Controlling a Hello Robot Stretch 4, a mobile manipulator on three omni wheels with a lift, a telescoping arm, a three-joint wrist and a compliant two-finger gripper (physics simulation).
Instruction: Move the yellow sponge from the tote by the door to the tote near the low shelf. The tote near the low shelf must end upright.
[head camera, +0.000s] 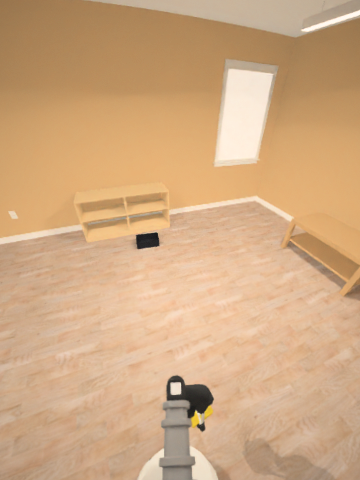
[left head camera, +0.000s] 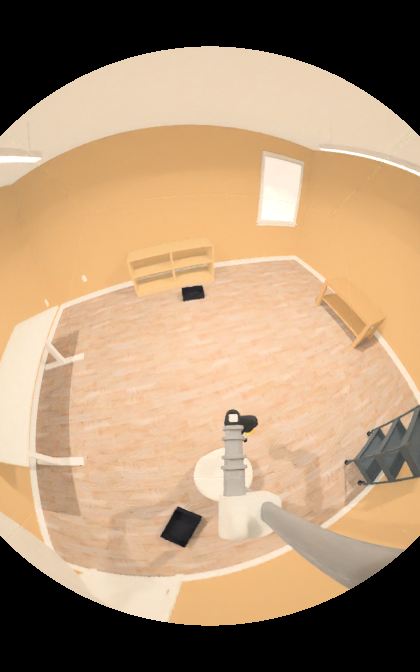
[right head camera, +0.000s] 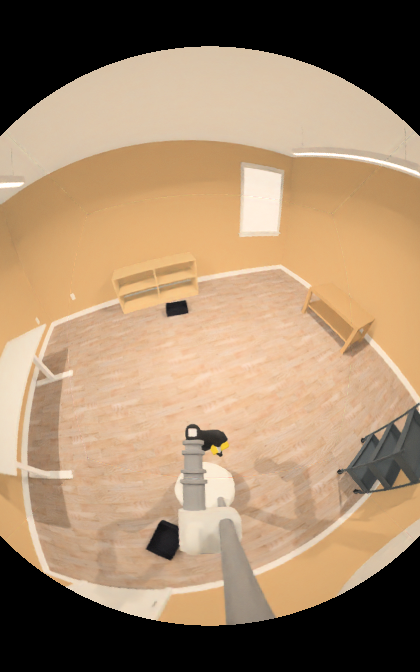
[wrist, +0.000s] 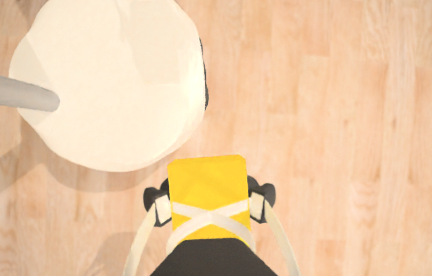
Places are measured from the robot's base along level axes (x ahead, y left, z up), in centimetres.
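Pixels of known places: gripper, between the fingertips: (head camera: 195, 415) (right head camera: 215, 447) (wrist: 210, 191); robot's base, origin of its link: (right head camera: 205, 487) (wrist: 132, 87).
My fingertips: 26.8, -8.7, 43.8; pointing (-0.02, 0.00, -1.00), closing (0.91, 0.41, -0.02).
Note:
Ahead of a thing's pixels: the offset from my fingertips to its middle, as dx, dy, dz. Level surfaces: height alone.
The yellow sponge {+0.7, -1.4, +2.6} (wrist: 209, 180) (head camera: 196, 420) (right head camera: 215, 450) is between the two fingertips of my gripper (wrist: 210, 191), which is shut on it and holds it above the floor close to my base. A black tote {+188.9, +44.6, -41.6} (head camera: 148, 241) (left head camera: 193, 293) (right head camera: 177, 308) stands upright on the floor in front of the low shelf {dz +14.4} (head camera: 126, 198) (left head camera: 171, 246) (right head camera: 156, 261), near its right half. The other black tote, the one by the door, {-74.4, +39.1, -41.6} (left head camera: 181, 527) (right head camera: 163, 540) is on the floor behind and to the left of my base.
A wooden bench (head camera: 325, 231) (left head camera: 350, 300) (right head camera: 340, 305) stands along the right wall. A white table {dz +25.4} (left head camera: 22, 380) (right head camera: 17, 390) stands along the left wall. A dark grey cart (left head camera: 403, 457) (right head camera: 397, 465) is at the right. Part of the white door (left head camera: 131, 592) (right head camera: 120, 602) shows behind me.

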